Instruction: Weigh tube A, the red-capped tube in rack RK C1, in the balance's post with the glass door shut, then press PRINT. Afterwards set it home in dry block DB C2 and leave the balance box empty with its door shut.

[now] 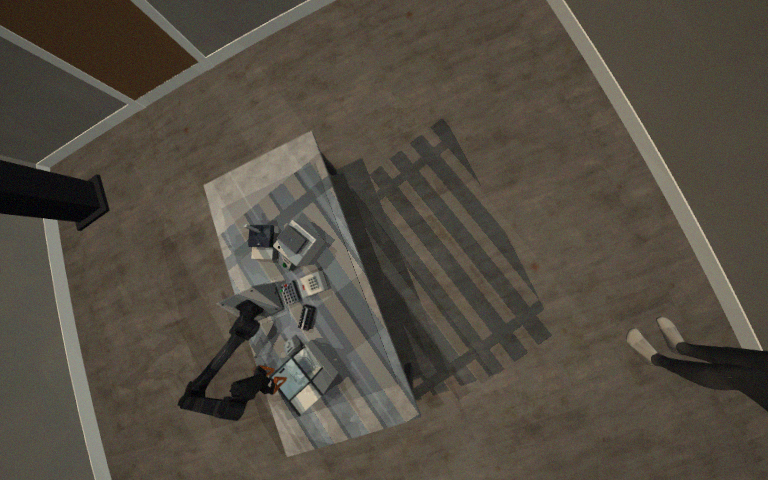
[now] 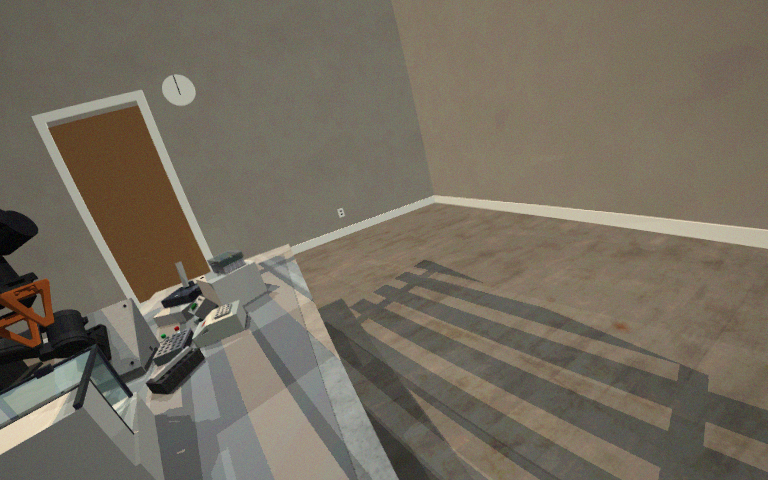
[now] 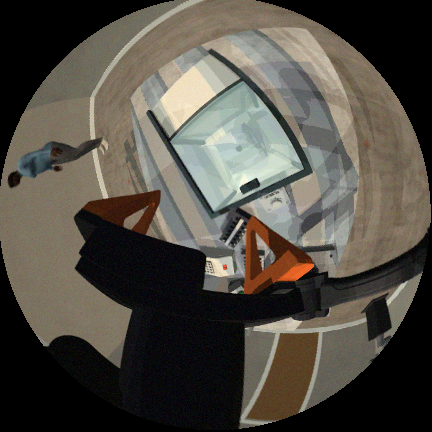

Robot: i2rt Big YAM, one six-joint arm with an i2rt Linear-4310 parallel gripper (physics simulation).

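Seen in the pictures: gripper, fingertip midpoint: [image 1: 280, 374] [image 2: 43, 335] [image 3: 205, 207]; arm's base, link origin: [image 1: 250, 307] [image 3: 305, 285].
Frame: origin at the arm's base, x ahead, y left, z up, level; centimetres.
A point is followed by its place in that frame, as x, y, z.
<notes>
My gripper [image 1: 274, 375] @[14.9, -36.8, 17.1] [image 2: 45, 332] @[14.9, -36.8, 17.1] [image 3: 205, 207] @[14.9, -36.8, 17.1] is open and empty, its orange fingers apart above the near side of the balance. The balance's glass box [image 1: 291, 378] @[13.9, -42.2, 10.2] [image 2: 42, 391] @[14.9, -44.5, 10.2] [image 3: 230, 155] @[13.1, -41.2, 10.2] has a clear pane in a dark frame, with a small dark handle [image 3: 249, 186] @[11.4, -36.8, 11.6] by its near edge. The pane lies over the chamber; I cannot tell whether it is fully shut. A small round spot shows through it. A black rack [image 1: 306, 317] @[24.5, -19.4, -7.0] [image 2: 175, 371] @[24.6, -23.0, -7.3] [image 3: 234, 229] @[22.8, -20.7, -5.9] and a grey holed block [image 1: 289, 293] @[20.7, -2.5, -7.5] [image 2: 173, 346] @[21.1, -6.1, -7.6] stand beyond. Tube A and the labels cannot be made out.
A small panel with a dial [image 3: 274, 199] @[9.3, -29.4, -3.5] stands by the balance. Farther along are a cream keypad box [image 1: 312, 283] @[37.9, -4.1, -3.6] [image 2: 220, 323] @[36.8, -9.7, -5.6] [image 3: 216, 266] @[33.9, -4.6, -4.5], a white box with a dark top [image 1: 296, 242] @[45.1, 17.1, 8.4] [image 2: 235, 281] @[43.9, 10.8, -0.7] and a black device [image 1: 260, 236] @[21.3, 34.7, -2.6] [image 2: 182, 295] @[21.0, 28.8, -2.6]. A person's legs [image 1: 702, 362] show on the floor.
</notes>
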